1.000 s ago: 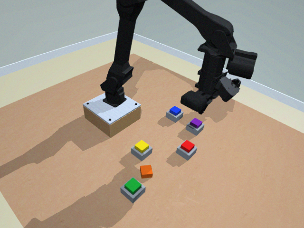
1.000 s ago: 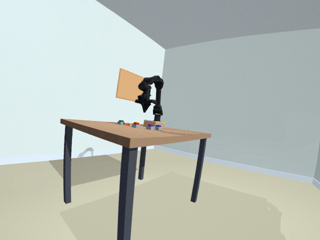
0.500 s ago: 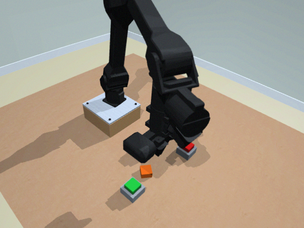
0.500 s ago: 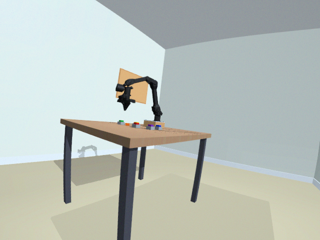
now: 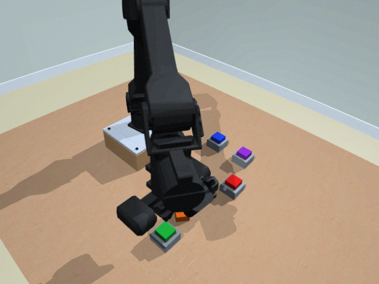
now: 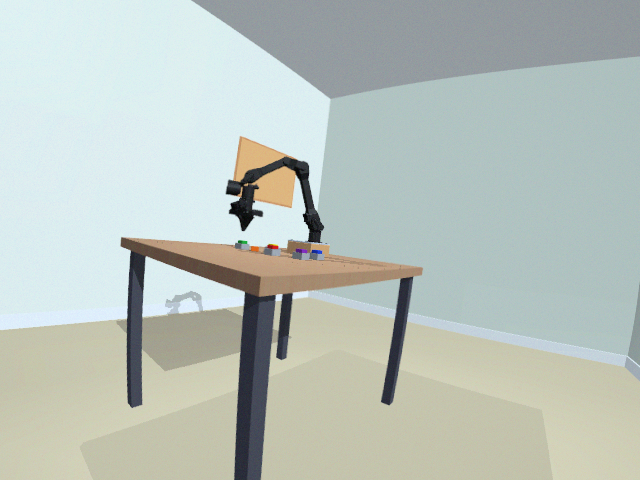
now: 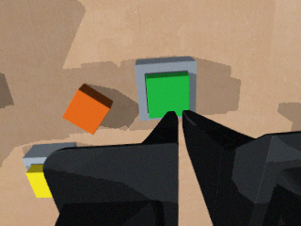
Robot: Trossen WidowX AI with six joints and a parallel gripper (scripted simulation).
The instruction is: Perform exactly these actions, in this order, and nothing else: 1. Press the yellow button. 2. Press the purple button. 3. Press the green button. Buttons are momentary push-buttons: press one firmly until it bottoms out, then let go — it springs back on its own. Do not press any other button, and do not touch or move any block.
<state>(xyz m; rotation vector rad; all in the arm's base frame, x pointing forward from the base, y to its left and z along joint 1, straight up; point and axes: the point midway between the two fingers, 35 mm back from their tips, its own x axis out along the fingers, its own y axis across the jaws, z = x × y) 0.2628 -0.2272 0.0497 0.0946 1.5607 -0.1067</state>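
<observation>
Now: the green button 50 mm below my gripper tip. Round my gripper tip: orange block (10 mm behind, 70 mm to the left, 70 mm below); then red button (50 mm ahead, 220 mm to the left, 50 mm below); then yellow button (70 mm behind, 130 mm to the left, 50 mm below).
</observation>
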